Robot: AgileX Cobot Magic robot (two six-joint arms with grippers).
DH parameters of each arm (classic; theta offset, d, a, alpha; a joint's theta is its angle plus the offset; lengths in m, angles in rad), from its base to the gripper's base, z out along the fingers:
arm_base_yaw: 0 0.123 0 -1.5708
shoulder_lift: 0.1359 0 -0.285 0
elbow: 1.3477 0 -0.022 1.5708
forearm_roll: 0 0.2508 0 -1.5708
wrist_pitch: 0 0 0.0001 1.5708
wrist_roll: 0 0.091 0 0
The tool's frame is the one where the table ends.
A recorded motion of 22 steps. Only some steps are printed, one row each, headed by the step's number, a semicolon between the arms.
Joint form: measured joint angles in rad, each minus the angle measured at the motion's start. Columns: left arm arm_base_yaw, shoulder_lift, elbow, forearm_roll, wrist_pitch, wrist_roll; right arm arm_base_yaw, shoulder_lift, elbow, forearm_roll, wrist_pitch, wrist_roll.
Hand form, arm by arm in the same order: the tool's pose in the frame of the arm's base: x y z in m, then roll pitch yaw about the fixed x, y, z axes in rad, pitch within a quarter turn. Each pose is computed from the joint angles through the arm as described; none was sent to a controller.
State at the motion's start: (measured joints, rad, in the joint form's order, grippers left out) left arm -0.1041 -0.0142 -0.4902 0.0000 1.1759 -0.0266; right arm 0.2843 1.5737 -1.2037 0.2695 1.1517 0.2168
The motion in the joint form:
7: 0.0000 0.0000 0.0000 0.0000 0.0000 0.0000; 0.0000 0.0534 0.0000 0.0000 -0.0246 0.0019
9: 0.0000 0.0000 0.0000 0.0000 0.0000 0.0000; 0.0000 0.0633 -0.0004 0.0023 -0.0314 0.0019
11: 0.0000 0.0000 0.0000 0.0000 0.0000 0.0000; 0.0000 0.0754 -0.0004 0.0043 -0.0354 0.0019
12: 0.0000 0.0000 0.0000 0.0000 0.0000 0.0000; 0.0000 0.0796 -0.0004 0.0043 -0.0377 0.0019
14: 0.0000 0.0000 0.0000 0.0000 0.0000 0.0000; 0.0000 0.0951 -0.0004 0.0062 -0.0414 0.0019
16: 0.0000 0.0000 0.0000 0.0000 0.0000 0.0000; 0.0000 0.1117 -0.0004 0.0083 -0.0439 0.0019
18: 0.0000 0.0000 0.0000 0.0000 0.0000 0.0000; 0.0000 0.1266 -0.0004 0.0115 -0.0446 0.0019
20: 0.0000 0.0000 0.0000 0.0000 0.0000 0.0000; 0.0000 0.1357 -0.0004 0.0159 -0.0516 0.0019
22: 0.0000 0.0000 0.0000 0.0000 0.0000 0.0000; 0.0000 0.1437 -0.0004 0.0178 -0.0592 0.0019
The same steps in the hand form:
7: -0.0111 0.0012 0.2654 -3.1014 0.9860 3.0857; 0.2906 0.1077 0.2531 2.8727 0.0359 3.0992
9: -0.0111 0.0012 0.2654 -3.1014 0.9860 3.0857; 0.2924 0.1084 0.2502 2.8722 0.0326 3.0967
11: -0.0111 0.0012 0.2654 -3.1014 0.9860 3.0857; 0.2942 0.1090 0.2465 2.8735 0.0243 3.0950
12: -0.0111 0.0012 0.2654 -3.1014 0.9860 3.0857; 0.2949 0.1092 0.2452 2.8743 0.0225 3.0945
14: -0.0111 0.0012 0.2654 -3.1014 0.9860 3.0857; 0.2970 0.1099 0.2404 2.8769 0.0108 3.0929
16: -0.0111 0.0012 0.2654 -3.1014 0.9860 3.0857; 0.2990 0.1106 0.2352 2.8799 -0.0032 3.0915
18: -0.0111 0.0012 0.2654 -3.1014 0.9860 3.0857; 0.3006 0.1114 0.2305 2.8819 -0.0176 3.0900
20: -0.0111 0.0012 0.2654 -3.1014 0.9860 3.0857; 0.3021 0.1121 0.2277 2.8796 -0.0209 3.0865
22: -0.0111 0.0012 0.2654 -3.1014 0.9860 3.0857; 0.3035 0.1126 0.2252 2.8791 -0.0218 3.0838

